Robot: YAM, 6 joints.
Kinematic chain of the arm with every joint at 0, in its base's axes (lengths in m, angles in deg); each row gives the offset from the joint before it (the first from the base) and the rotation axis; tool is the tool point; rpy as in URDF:
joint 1: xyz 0 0 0.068 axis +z
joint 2: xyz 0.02 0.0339 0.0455 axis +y
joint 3: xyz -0.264 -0.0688 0 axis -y
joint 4: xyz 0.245 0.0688 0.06 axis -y
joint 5: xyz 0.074 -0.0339 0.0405 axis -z
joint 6: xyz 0.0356 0 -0.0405 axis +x
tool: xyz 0 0 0 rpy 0 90 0
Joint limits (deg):
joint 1: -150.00..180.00
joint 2: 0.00..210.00
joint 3: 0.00..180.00
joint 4: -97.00..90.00
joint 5: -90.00..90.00
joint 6: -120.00..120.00
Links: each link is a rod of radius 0.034 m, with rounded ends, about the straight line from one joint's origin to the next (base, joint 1, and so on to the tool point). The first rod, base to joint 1, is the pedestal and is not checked.
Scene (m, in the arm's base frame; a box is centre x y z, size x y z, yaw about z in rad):
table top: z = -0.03
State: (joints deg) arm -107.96 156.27 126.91 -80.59 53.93 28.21
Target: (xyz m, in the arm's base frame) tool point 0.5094 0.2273 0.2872
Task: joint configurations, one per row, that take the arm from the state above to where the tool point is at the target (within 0.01 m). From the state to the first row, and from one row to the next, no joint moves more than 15 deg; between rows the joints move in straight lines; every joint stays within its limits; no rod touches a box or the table.
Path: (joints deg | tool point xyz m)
1: -94.51 155.47 129.91 -77.15 52.81 28.21 | -0.0665 -0.4823 0.0783
2: -81.06 154.68 132.91 -73.70 51.69 28.21 | 0.0500 -0.4975 0.0956
3: -67.61 153.88 135.91 -70.26 50.58 28.21 | 0.1694 -0.4835 0.1147
4: -54.16 153.08 138.91 -66.81 49.46 28.21 | 0.2842 -0.4397 0.1353
5: -40.72 152.29 141.91 -63.37 48.34 28.21 | 0.3865 -0.3678 0.1574
6: -27.27 151.49 144.91 -59.92 47.22 28.21 | 0.4693 -0.2713 0.1810
7: -13.82 150.69 147.91 -56.48 46.10 28.21 | 0.5263 -0.1559 0.2060
8: -0.37 149.90 150.91 -53.03 44.98 28.21 | 0.5532 -0.0287 0.2320
9: 13.08 149.10 153.91 -49.59 43.87 28.21 | 0.5475 0.1019 0.2592
10: 26.53 148.30 156.91 -46.15 42.75 28.21 | 0.5094 0.2273 0.2872

